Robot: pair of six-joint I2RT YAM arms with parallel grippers.
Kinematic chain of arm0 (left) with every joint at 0, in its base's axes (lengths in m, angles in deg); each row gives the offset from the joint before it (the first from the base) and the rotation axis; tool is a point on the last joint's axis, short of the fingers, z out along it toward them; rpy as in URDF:
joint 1: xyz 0 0 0.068 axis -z
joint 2: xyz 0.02 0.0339 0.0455 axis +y
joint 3: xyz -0.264 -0.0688 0 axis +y
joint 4: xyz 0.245 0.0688 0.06 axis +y
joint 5: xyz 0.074 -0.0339 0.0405 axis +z
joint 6: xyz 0.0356 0 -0.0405 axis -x
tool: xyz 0 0 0 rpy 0 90 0
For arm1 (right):
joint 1: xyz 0 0 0.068 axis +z
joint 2: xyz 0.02 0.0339 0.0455 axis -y
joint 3: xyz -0.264 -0.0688 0 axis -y
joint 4: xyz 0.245 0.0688 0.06 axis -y
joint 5: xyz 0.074 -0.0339 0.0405 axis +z
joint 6: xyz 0.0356 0 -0.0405 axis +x
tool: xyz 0 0 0 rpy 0 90 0
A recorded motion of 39 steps. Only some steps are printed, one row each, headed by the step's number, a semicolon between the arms.
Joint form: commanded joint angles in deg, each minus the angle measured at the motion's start. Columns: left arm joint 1, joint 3, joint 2, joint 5, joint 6, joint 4; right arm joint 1, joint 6, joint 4, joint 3, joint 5, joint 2.
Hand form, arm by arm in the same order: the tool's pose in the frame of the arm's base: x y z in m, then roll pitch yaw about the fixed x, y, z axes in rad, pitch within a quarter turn. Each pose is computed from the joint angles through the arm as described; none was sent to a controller.
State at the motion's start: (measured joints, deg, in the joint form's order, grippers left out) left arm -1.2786 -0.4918 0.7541 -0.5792 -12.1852 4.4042; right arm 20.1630 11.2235 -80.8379 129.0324 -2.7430 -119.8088
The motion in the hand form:
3: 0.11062 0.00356 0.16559 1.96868 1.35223 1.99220; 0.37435 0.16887 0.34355 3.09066 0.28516 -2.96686
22: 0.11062 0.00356 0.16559 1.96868 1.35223 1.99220; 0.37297 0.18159 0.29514 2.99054 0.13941 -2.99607
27: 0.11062 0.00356 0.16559 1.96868 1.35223 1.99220; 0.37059 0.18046 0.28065 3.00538 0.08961 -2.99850
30: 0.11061 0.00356 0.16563 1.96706 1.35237 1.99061; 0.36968 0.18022 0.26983 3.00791 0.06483 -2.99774
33: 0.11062 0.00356 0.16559 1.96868 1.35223 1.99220; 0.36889 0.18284 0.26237 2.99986 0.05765 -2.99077
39: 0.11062 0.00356 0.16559 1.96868 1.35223 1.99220; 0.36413 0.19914 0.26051 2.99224 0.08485 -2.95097
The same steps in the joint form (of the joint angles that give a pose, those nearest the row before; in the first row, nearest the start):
3: -0.57 0.24 -0.07 0.57 0.61 -0.02; 4.22 2.56 -3.58 1.53 1.57 0.22
22: -0.57 0.24 -0.07 0.57 0.61 -0.02; 5.29 5.81 1.05 -9.46 8.68 0.20
27: -0.57 0.24 -0.07 0.57 0.61 -0.02; 5.29 6.05 1.27 -12.63 8.68 0.20
30: -0.57 0.24 -0.08 0.57 0.61 -0.03; 5.29 6.05 2.29 -15.06 8.96 0.20
33: -0.57 0.24 -0.07 0.57 0.61 -0.02; 5.62 6.01 3.74 -16.77 9.53 0.20
39: -0.57 0.24 -0.07 0.57 0.61 -0.02; 7.93 6.01 5.86 -17.27 9.49 0.20

